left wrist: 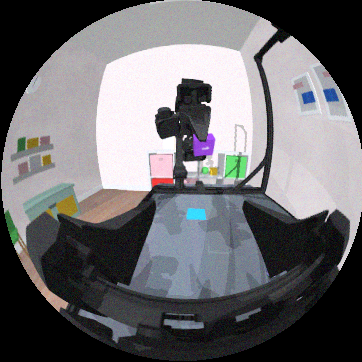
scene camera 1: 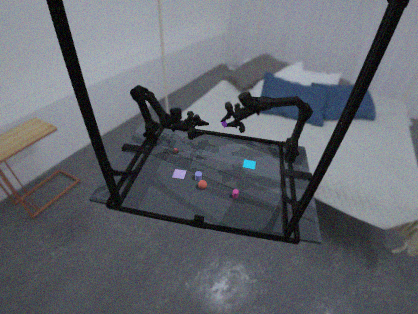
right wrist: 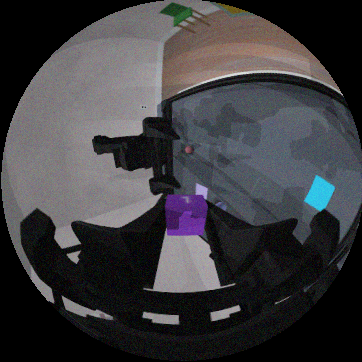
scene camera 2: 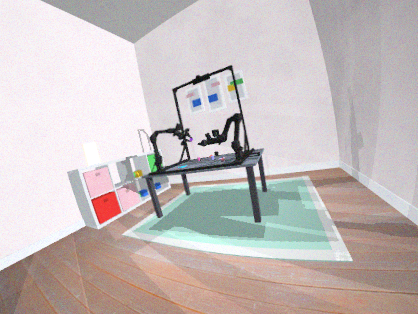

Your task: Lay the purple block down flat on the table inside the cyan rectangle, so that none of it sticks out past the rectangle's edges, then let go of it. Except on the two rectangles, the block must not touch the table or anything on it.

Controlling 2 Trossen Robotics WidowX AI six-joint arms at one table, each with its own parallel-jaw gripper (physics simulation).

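Places are measured from the left arm's base along level axes (x left, y back, z up), in millimetres.
Pixels of known places: left gripper, fingertip midpoint: [left wrist: 200,204] [scene camera 1: 207,128] [right wrist: 178,164] [scene camera 2: 199,143]; right gripper, fingertip midpoint: [left wrist: 201,149] [scene camera 1: 222,124] [right wrist: 184,202] [scene camera 2: 192,140]; left arm's base, link origin: [scene camera 1: 151,141] [scene camera 2: 240,157]; right arm's base, link origin: [left wrist: 179,186] [scene camera 1: 290,158] [scene camera 2: 159,169].
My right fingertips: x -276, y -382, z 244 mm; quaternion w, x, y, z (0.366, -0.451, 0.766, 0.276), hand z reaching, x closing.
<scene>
For each thing: its top centre in the pictures, then the offset to it from my right fingertips. "*": a spot on its surface instead.
- purple block, top centre: [right wrist: 165,225] [left wrist: 203,132] [scene camera 1: 224,120] [scene camera 2: 190,137] dx -8, dy -8, dz +28 mm
- cyan rectangle, surface spot: [right wrist: 320,193] [left wrist: 195,213] [scene camera 1: 249,164] [scene camera 2: 182,166] * dx -112, dy -166, dz -262 mm
- lilac rectangle, surface spot: [right wrist: 201,190] [scene camera 1: 180,172] * dx -54, dy +268, dz -262 mm
- blue-violet cylinder, top centre: [right wrist: 215,210] [scene camera 1: 198,173] dx -129, dy +180, dz -222 mm
- orange ball, top centre: [scene camera 1: 202,181] dx -200, dy +180, dz -213 mm
- magenta cylinder, top centre: [scene camera 1: 235,191] dx -316, dy +31, dz -222 mm
- small red ball, top centre: [right wrist: 185,149] [scene camera 1: 175,148] dx +137, dy +247, dz -229 mm
The purple block [scene camera 1: 224,124] [scene camera 2: 190,139] [left wrist: 204,144] [right wrist: 186,215] is in the air, high above the table, slightly tilted in the left wrist view. My right gripper [scene camera 1: 225,123] [right wrist: 184,202] is shut on it, one finger on each side. The cyan rectangle [scene camera 1: 249,164] [scene camera 2: 183,166] [left wrist: 196,214] [right wrist: 320,193] lies on the table, below the block and apart from it. The lilac rectangle [scene camera 1: 179,174] [right wrist: 201,190] lies farther left in scene camera 1. My left gripper [scene camera 1: 201,129] [left wrist: 200,204] [right wrist: 178,164] is open and empty, above the table's far side, facing the right gripper.
A blue-violet cylinder [scene camera 1: 198,176] [right wrist: 220,205] stands right of the lilac rectangle, with an orange ball [scene camera 1: 202,185] close by. A magenta cylinder [scene camera 1: 235,193] stands nearer the front. A small red ball [scene camera 1: 175,150] [right wrist: 189,149] lies farther back. Black frame bars edge the table.
</scene>
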